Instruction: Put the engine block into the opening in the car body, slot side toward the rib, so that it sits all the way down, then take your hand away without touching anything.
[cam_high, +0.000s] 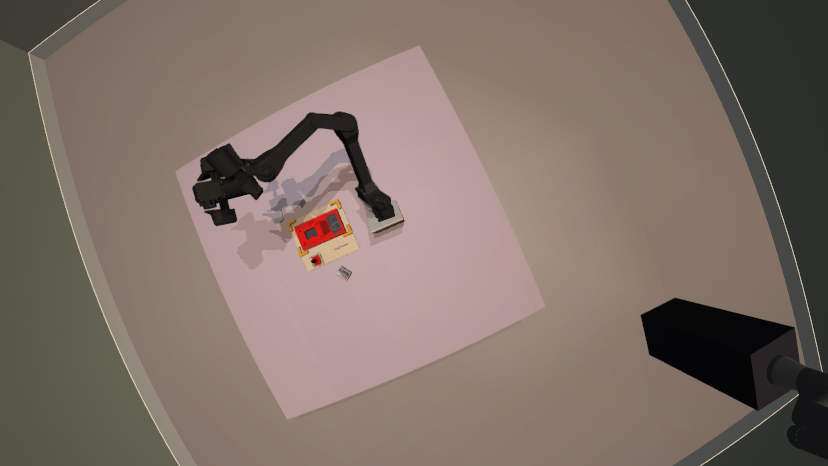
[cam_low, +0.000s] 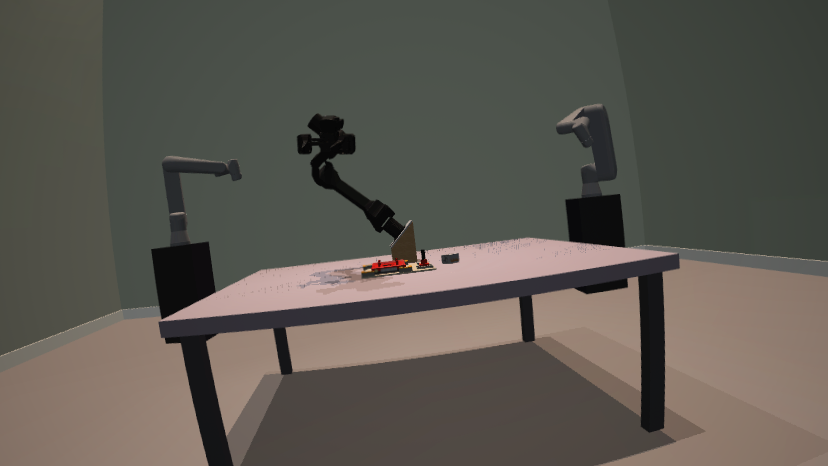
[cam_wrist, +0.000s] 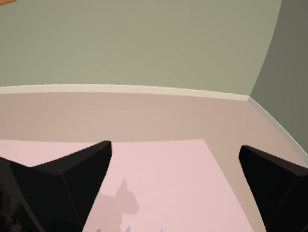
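Right now the engine block is 220 mm behind my gripper tip, 370 mm to the left of it and 390 mm below it. Also, from my gripper tip: base plate: 170 mm behind, 180 mm to the left, 390 mm below.
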